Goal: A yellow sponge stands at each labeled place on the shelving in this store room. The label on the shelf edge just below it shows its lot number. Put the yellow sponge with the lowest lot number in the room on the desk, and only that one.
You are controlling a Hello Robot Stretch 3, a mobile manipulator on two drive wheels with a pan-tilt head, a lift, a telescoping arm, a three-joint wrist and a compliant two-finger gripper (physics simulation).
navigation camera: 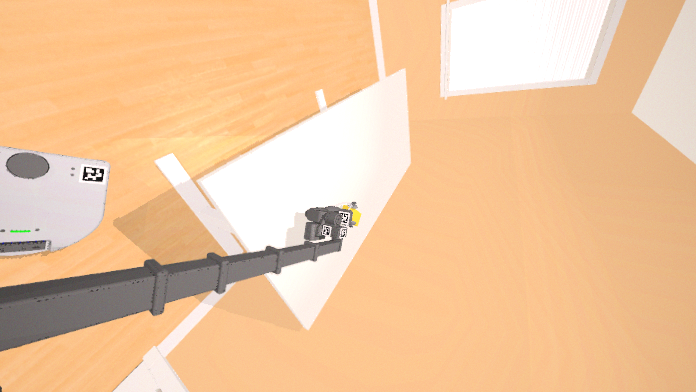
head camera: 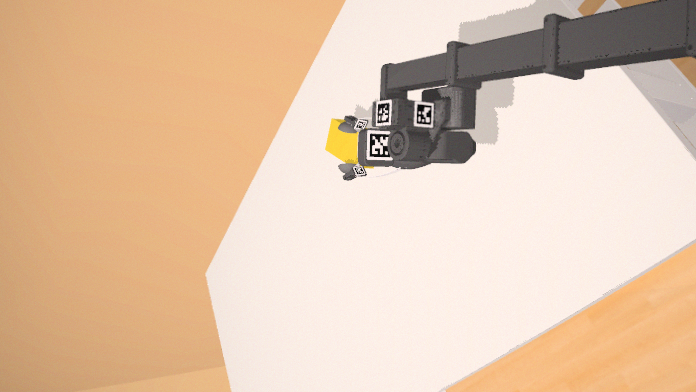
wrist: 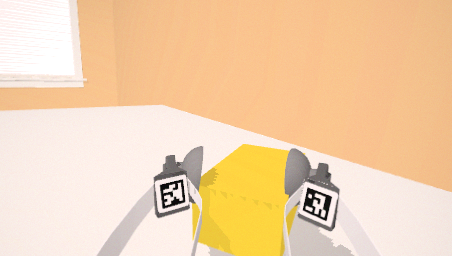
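Where they show: gripper, fingertip midpoint: (navigation camera: 354, 214) (head camera: 343, 147); robot's base, link origin: (navigation camera: 29, 164).
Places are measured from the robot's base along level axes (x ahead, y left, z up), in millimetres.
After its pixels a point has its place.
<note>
A yellow sponge (head camera: 338, 141) {x -34, y -841, z 801 mm} (navigation camera: 356, 217) {x -35, y -844, z 801 mm} (wrist: 240, 220) is between the two fingertips of my gripper (head camera: 349, 148) {x -23, y -821, z 803 mm} (navigation camera: 353, 214) {x -23, y -821, z 803 mm} (wrist: 247, 165) {x -23, y -821, z 803 mm}, which is shut on it. The sponge is over the white desk (head camera: 400, 260) {x 177, y -745, z 721 mm} (navigation camera: 280, 185) {x 57, y -454, z 721 mm} (wrist: 65, 175), near the edge along the wall. In the wrist view its shadow lies on the desk top close by at its lower right. I cannot tell whether its underside touches the desk. No shelf label shows in these views, so its lot number cannot be read here.
The orange wall (head camera: 125, 150) {x -9, y -1409, z 1081 mm} (navigation camera: 500, 225) {x 21, y -1443, z 1403 mm} (wrist: 280, 60) runs along the desk's far edge. My extended arm (head camera: 505, 50) {x -107, y -371, z 908 mm} (navigation camera: 190, 277) {x -94, y -150, z 913 mm} reaches across the desk. A window (navigation camera: 520, 45) {x 1713, y -2346, z 1472 mm} (wrist: 35, 40) is in the wall beyond. My base (navigation camera: 60, 200) {x -94, y -68, z 160 mm} stands on the wood floor.
</note>
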